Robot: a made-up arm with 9 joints.
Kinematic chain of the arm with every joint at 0, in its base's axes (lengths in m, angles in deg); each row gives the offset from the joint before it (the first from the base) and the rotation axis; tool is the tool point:
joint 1: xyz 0 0 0.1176 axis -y
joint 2: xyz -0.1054 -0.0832 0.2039 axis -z
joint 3: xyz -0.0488 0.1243 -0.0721 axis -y
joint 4: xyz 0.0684 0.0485 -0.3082 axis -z
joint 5: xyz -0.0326 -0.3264 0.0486 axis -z
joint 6: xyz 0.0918 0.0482 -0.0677 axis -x
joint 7: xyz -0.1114 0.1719 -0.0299 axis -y
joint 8: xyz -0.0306 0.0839 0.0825 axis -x
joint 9: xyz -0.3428 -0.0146 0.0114 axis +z
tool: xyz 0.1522 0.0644 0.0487
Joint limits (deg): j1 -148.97..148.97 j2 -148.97..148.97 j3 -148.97..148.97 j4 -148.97..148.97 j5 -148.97..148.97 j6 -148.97..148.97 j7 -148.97..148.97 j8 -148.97..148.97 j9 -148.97..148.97
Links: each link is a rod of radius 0.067 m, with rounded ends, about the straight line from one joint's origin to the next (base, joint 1, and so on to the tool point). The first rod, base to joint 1, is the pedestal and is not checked.
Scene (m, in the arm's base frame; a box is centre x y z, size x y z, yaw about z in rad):
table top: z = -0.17
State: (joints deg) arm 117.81 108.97 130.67 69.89 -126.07 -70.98 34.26 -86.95 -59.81
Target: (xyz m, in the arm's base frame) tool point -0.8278 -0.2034 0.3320
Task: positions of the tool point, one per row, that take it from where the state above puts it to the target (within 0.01 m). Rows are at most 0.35 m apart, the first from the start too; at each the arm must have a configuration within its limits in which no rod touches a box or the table.
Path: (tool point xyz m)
1: 0.1370 -0.6623 0.0686
2: -0.0016 -0.6888 0.1522
3: -0.1298 -0.6500 0.2755
4: -0.2262 -0.5465 0.4093
5: -0.2862 -0.3944 0.5204
6: -0.2668 -0.5936 0.4186
7: -0.3666 -0.6904 0.2630
8: -0.5575 -0.6439 0.1595
9: -0.7475 -0.4631 0.1822
10: -0.8278 -0.2034 0.3320

